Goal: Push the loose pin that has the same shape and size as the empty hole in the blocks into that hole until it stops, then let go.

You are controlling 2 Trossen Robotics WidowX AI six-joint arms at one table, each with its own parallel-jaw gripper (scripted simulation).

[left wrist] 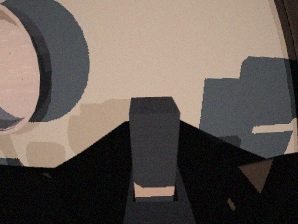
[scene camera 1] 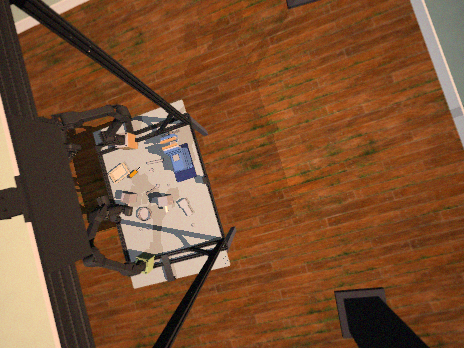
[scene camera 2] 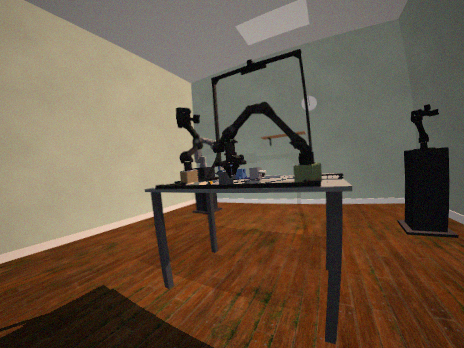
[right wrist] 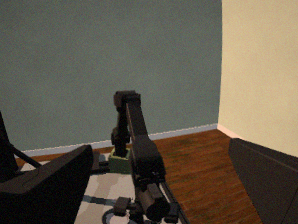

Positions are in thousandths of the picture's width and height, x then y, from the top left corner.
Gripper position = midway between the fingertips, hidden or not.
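A grey square pin (left wrist: 518,547) is what I see here, and with it I see my own grippers: my right gripper (right wrist: 545,667) and my left gripper (left wrist: 512,574).
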